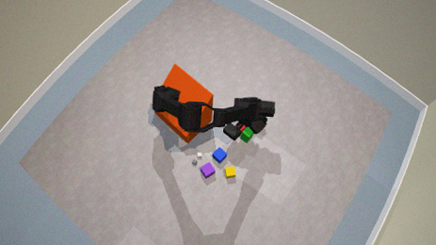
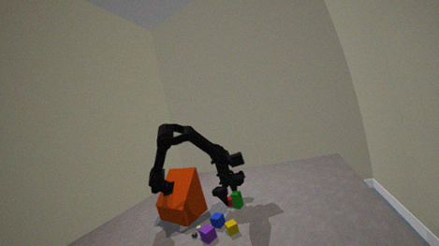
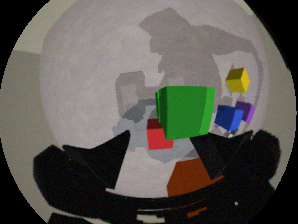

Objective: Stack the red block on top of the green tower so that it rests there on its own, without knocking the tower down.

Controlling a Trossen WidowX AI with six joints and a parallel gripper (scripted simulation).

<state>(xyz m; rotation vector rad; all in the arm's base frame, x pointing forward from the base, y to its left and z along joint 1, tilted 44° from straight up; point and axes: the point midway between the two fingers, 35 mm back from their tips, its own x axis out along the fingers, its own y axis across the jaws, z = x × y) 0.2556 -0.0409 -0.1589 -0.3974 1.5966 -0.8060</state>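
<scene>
Right now the red block is 1 cm behind my gripper tip. Also, from my gripper tip: yellow cube: 19 cm to the right, 5 cm ahead; blue cube: 15 cm to the right, 2 cm behind; purple cube: 23 cm to the right, 3 cm behind.
</scene>
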